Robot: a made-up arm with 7 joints. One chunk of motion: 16 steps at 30 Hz.
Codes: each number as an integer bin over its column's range. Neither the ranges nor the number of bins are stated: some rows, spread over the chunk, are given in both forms.
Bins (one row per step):
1: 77 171 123 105 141 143 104
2: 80 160 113 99 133 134 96
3: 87 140 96 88 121 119 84
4: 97 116 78 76 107 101 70
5: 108 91 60 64 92 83 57
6: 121 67 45 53 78 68 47
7: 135 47 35 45 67 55 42
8: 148 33 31 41 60 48 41
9: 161 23 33 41 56 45 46
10: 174 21 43 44 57 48 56
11: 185 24 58 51 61 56 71
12: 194 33 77 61 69 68 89
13: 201 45 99 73 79 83 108
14: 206 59 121 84 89 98 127
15: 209 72 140 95 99 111 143
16: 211 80 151 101 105 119 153
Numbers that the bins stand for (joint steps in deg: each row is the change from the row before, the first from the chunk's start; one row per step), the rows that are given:
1: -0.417 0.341 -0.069 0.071 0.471 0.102 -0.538
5: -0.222 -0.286 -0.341 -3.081 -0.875 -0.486 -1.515
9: 0.110 -0.820 -0.458 -4.849 -1.863 -0.859 -1.744
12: 0.317 -0.741 -0.268 -3.311 -1.506 -0.633 -0.850
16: 0.424 -0.373 0.051 -0.237 -0.518 -0.133 0.480
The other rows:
2: -0.398 0.255 -0.113 -0.391 0.251 0.014 -0.705
3: -0.354 0.098 -0.186 -1.236 -0.078 -0.133 -0.954
4: -0.291 -0.090 -0.264 -2.158 -0.463 -0.310 -1.245
6: -0.141 -0.475 -0.406 -3.926 -1.259 -0.633 -1.723
7: -0.053 -0.631 -0.449 -4.541 -1.561 -0.761 -1.827
8: 0.029 -0.741 -0.466 -4.849 -1.753 -0.829 -1.848
10: 0.192 -0.835 -0.415 -4.618 -1.835 -0.829 -1.536
11: 0.261 -0.812 -0.350 -4.080 -1.725 -0.751 -1.224
13: 0.361 -0.647 -0.173 -2.389 -1.231 -0.486 -0.455
14: 0.393 -0.537 -0.078 -1.544 -0.957 -0.339 -0.060
15: 0.411 -0.435 0.004 -0.698 -0.682 -0.212 0.272

